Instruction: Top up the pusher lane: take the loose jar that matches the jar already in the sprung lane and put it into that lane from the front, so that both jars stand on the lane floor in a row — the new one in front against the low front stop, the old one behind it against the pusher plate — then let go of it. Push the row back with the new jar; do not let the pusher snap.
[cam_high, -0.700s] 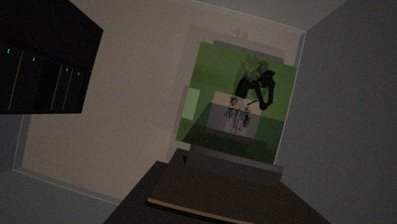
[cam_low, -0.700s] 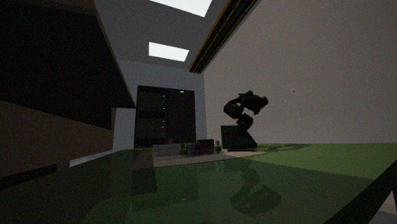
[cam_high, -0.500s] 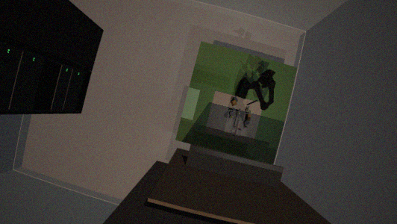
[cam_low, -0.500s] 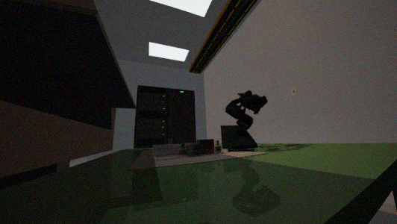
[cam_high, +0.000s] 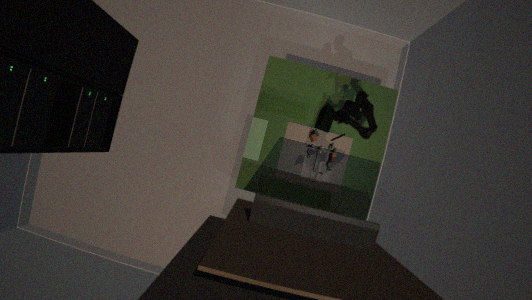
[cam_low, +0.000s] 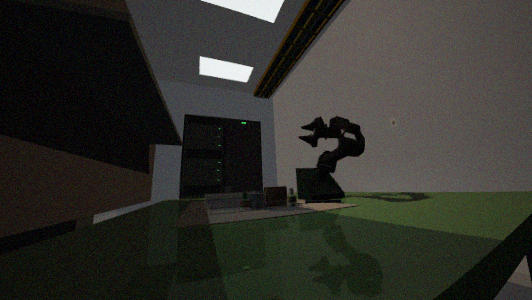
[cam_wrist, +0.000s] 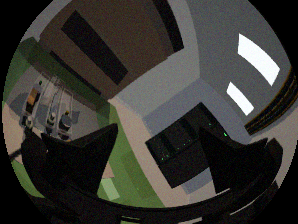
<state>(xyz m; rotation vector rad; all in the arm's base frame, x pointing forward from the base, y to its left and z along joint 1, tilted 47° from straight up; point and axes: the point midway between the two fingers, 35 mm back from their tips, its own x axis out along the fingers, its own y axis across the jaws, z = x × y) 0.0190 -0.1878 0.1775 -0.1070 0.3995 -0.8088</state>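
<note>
Right now my gripper tip is 36 cm above the tan mat, 29 cm short of it and 1 cm to the left of it. Round my gripper tip: lane rack (38 cm ahead, 35 cm below, 3 cm to the left).
</note>
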